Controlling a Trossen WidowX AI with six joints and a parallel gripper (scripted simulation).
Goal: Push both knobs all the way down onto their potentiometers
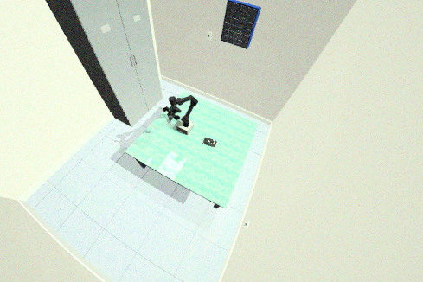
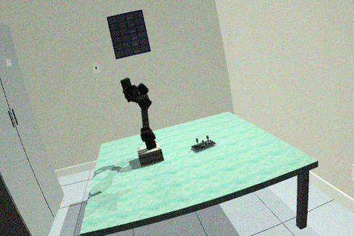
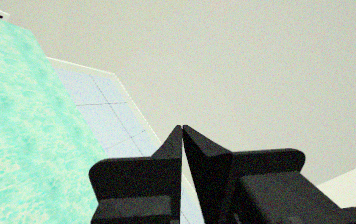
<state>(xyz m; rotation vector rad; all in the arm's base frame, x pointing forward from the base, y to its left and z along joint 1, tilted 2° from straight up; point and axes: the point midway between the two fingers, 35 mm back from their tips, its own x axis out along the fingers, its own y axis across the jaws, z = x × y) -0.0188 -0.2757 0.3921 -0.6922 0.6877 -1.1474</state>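
Right now my gripper tip is 37 cm short of the grey round knob, 19 cm to the right of it and 43 cm above it. Also, from my gripper tip: teal potentiometer: 37 cm ahead, 19 cm to the left, 44 cm below.
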